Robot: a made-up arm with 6 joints. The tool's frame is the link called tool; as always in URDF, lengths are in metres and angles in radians. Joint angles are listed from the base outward.
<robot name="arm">
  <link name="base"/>
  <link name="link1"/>
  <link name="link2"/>
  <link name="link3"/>
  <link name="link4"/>
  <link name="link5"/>
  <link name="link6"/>
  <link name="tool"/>
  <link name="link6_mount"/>
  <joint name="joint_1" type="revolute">
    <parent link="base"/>
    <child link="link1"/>
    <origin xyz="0 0 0.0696" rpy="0 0 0"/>
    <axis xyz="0 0 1"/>
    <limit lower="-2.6" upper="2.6"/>
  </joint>
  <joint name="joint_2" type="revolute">
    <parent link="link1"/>
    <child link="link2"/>
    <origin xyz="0.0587 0.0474 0.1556" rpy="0 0 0"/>
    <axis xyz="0 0 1"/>
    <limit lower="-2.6" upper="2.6"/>
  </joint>
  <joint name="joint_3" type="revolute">
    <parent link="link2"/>
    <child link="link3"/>
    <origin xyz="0.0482 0.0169 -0.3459" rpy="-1.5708 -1.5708 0"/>
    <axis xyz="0 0 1"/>
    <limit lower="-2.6" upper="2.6"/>
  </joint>
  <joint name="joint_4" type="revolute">
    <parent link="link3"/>
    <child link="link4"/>
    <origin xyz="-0.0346 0.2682 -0.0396" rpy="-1.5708 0 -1.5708"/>
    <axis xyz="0 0 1"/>
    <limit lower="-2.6" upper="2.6"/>
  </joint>
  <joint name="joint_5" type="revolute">
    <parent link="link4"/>
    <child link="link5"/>
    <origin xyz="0.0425 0.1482 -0.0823" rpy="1.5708 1.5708 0"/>
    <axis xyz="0 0 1"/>
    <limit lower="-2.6" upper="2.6"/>
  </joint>
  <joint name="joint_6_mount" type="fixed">
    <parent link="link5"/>
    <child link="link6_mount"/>
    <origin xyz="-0.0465 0.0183 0.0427" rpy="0 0 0"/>
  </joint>
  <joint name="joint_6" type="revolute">
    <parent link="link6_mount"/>
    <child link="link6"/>
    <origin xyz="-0.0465 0.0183 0.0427" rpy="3.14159 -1.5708 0"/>
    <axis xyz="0 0 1"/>
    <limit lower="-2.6" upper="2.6"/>
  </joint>
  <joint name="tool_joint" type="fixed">
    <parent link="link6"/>
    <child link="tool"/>
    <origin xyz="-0.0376 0.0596 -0.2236" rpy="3.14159 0 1.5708"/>
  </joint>
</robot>
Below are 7 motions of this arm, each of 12 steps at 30 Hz.
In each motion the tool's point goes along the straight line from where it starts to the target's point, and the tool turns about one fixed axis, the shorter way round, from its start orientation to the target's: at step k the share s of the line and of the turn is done. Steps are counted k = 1, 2, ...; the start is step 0. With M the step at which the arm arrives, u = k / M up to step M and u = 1 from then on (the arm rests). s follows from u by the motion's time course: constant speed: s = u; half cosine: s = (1 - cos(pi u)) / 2; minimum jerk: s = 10 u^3 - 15 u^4 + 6 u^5.
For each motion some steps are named. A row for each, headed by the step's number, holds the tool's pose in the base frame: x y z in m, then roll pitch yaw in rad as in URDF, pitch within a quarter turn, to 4 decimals.
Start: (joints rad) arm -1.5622 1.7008 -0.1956 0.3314 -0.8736 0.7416
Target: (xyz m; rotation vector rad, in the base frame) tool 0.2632 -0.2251 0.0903 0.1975 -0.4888 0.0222
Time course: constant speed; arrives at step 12
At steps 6, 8, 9, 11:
6: 0.2038 -0.2576 0.0233 0.4835 -0.6557 -0.2688
8: 0.2236 -0.2468 0.0456 0.3832 -0.6060 -0.1799
9: 0.2335 -0.2414 0.0568 0.3364 -0.5786 -0.1389
11: 0.2533 -0.2305 0.0791 0.2493 -0.5193 -0.0638

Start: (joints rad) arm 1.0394 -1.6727 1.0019 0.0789 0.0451 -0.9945
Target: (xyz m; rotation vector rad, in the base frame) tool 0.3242 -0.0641 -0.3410 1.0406 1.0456 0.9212
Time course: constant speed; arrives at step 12
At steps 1, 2, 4, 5, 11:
1: 0.2529 -0.1739 -0.2497 1.0289 0.4210 0.7326
2: 0.2594 -0.1639 -0.2580 1.0686 0.4123 0.7897
4: 0.2723 -0.1440 -0.2746 1.1456 0.3888 0.9016
5: 0.2788 -0.1340 -0.2829 1.1825 0.3741 0.9564
11: 0.3177 -0.0741 -0.3327 1.3782 0.2503 1.2635

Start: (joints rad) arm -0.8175 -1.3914 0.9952 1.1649 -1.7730 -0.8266
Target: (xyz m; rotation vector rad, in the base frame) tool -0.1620 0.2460 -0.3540 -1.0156 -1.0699 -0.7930
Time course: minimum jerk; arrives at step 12
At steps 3, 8, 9, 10, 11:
3: -0.2235 0.2039 -0.3437 0.2051 -1.3534 -1.2691
8: -0.1764 0.2361 -0.3516 -0.8773 -1.3104 -0.3084
9: -0.1691 0.2411 -0.3528 -0.9884 -1.2864 -0.2163
10: -0.1644 0.2443 -0.3536 -1.0506 -1.2697 -0.1662
11: -0.1623 0.2458 -0.3539 -1.0765 -1.2620 -0.1458

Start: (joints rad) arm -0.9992 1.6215 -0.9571 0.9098 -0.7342 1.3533
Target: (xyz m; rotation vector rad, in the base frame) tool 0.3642 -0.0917 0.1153 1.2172 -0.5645 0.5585
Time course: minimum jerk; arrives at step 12
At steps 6, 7, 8, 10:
6: 0.3539 -0.1684 0.0958 1.3073 -0.8318 -0.0542
7: 0.3571 -0.1449 0.1018 1.2803 -0.8029 0.0046
8: 0.3599 -0.1239 0.1071 1.2590 -0.7763 0.0547
10: 0.3635 -0.0971 0.1139 1.2352 -0.7413 0.1156

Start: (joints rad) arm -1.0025 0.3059 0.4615 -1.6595 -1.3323 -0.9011
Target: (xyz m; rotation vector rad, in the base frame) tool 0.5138 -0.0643 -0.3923 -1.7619 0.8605 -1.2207
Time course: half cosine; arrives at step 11
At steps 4, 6, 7, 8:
4: 0.4963 0.0146 -0.2901 -1.5159 -0.2481 -1.0184
6: 0.5032 -0.0165 -0.3304 -1.6295 -0.3051 -1.1089
7: 0.5066 -0.0317 -0.3501 -1.6839 -0.3365 -1.1512
8: 0.5095 -0.0451 -0.3674 -1.7308 -0.3658 -1.1872

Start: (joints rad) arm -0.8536 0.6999 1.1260 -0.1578 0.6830 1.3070
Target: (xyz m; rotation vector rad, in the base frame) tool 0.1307 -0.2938 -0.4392 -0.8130 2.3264 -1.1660
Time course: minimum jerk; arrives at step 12
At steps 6, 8, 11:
6: 0.2633 -0.2638 -0.4066 -1.9899 0.1335 -2.1358
8: 0.1864 -0.2812 -0.4255 -2.0982 0.1204 -2.2996
11: 0.1320 -0.2935 -0.4389 -2.1725 0.1008 -2.4137

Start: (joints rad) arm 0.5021 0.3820 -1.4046 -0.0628 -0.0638 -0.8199
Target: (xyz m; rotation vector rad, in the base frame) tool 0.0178 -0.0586 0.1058 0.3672 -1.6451 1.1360
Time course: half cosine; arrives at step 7
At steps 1, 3, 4, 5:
1: 0.0092 -0.0579 0.1417 -1.4266 -0.8202 2.3493
3: 0.0123 -0.0581 0.1289 -1.4619 -0.9058 2.3965
4: 0.0143 -0.0583 0.1205 -1.4912 -0.9612 2.4334
5: 0.0161 -0.0585 0.1129 -1.5230 -1.0106 2.4720

